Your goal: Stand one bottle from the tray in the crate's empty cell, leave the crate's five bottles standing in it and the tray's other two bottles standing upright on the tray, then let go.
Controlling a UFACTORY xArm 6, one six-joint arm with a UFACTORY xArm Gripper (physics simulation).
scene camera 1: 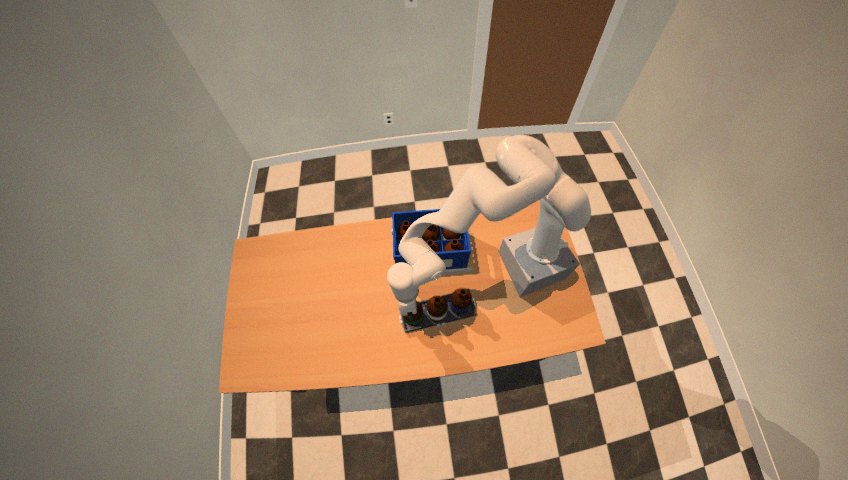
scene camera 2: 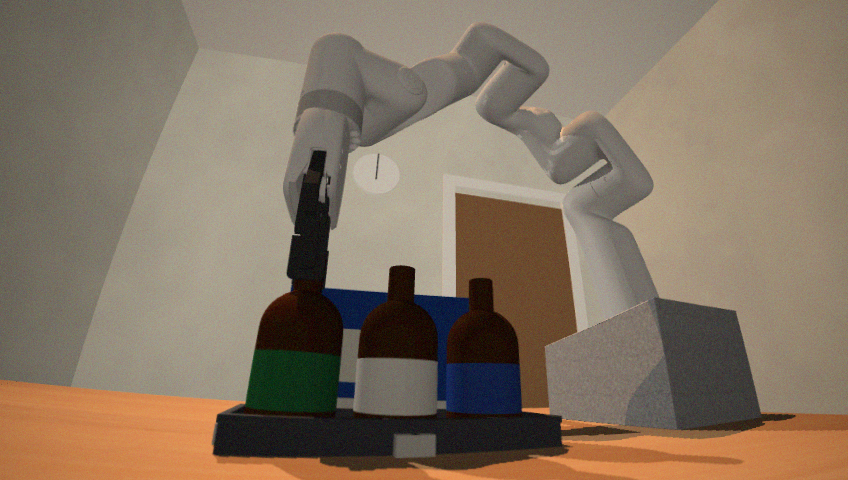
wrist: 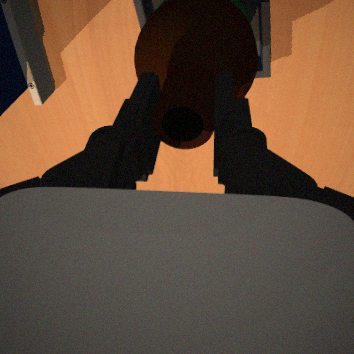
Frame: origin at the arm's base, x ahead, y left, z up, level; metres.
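Where they show: gripper, fingertip midpoint: (scene camera 2: 306, 284) (wrist: 188, 98); arm's base, link origin: (scene camera 1: 542, 250) (scene camera 2: 639, 330).
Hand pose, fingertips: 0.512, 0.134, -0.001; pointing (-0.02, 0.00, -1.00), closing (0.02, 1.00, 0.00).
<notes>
Each offset is from my fingertips to the top centre of the thing, as dx, dy, dz. "*": to the spot under its first point. Level surfaces: height alone.
The green-labelled brown bottle {-0.002, +0.001, +0.026} (scene camera 1: 412, 317) (scene camera 2: 293, 380) (wrist: 200, 40) stands upright at the left end of the dark tray {-0.093, -0.005, -0.109} (scene camera 1: 443, 323) (scene camera 2: 297, 438). My gripper (scene camera 2: 307, 275) (wrist: 188, 98) points down and is shut on this bottle's neck, one finger on each side. The white-labelled bottle {-0.090, -0.003, +0.025} (scene camera 1: 436, 307) (scene camera 2: 395, 386) stands upright in the tray's middle. The blue-labelled bottle {-0.181, -0.017, +0.025} (scene camera 1: 461, 299) (scene camera 2: 483, 387) stands upright at its right end. The blue crate (scene camera 1: 461, 260) (scene camera 2: 357, 306) holds several brown bottles standing in its cells. My arm covers its front left part, so the empty cell does not show clearly.
The crate stands behind the tray on the wooden table {dz -0.135} (scene camera 1: 297, 309), with my forearm passing over it. The grey robot base block (scene camera 1: 516, 270) (scene camera 2: 606, 368) stands to the right of both. In the wrist view, the crate {* +0.010, -0.175, -0.090} (wrist: 9, 70) shows at the left edge.
</notes>
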